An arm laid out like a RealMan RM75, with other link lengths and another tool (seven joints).
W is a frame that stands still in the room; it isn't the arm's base.
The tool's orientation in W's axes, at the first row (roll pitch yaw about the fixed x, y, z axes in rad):
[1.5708, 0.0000, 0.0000]
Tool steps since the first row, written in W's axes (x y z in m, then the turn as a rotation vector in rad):
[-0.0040, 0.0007, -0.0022, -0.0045, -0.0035, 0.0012]
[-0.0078, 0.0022, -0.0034, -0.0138, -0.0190, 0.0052]
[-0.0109, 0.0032, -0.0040, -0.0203, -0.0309, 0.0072]
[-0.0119, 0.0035, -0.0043, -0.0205, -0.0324, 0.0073]
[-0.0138, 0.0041, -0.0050, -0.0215, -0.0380, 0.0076]
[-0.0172, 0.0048, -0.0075, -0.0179, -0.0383, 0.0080]
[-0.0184, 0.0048, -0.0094, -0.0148, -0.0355, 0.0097]
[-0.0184, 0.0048, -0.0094, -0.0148, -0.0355, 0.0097]
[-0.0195, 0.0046, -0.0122, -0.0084, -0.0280, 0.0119]
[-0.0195, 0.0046, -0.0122, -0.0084, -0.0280, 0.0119]
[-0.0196, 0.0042, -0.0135, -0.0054, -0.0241, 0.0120]
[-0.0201, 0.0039, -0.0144, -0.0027, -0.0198, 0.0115]
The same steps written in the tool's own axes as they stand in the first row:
[-0.0040, -0.0022, -0.0007, -0.0045, 0.0012, 0.0035]
[-0.0078, -0.0034, -0.0022, -0.0138, 0.0052, 0.0190]
[-0.0109, -0.0040, -0.0032, -0.0203, 0.0072, 0.0309]
[-0.0119, -0.0043, -0.0035, -0.0205, 0.0073, 0.0324]
[-0.0138, -0.0050, -0.0041, -0.0215, 0.0076, 0.0380]
[-0.0172, -0.0075, -0.0048, -0.0179, 0.0080, 0.0383]
[-0.0184, -0.0094, -0.0048, -0.0148, 0.0097, 0.0355]
[-0.0184, -0.0094, -0.0048, -0.0148, 0.0097, 0.0355]
[-0.0195, -0.0122, -0.0046, -0.0084, 0.0119, 0.0280]
[-0.0195, -0.0122, -0.0046, -0.0084, 0.0119, 0.0280]
[-0.0196, -0.0135, -0.0042, -0.0054, 0.0120, 0.0241]
[-0.0201, -0.0144, -0.0039, -0.0027, 0.0115, 0.0198]

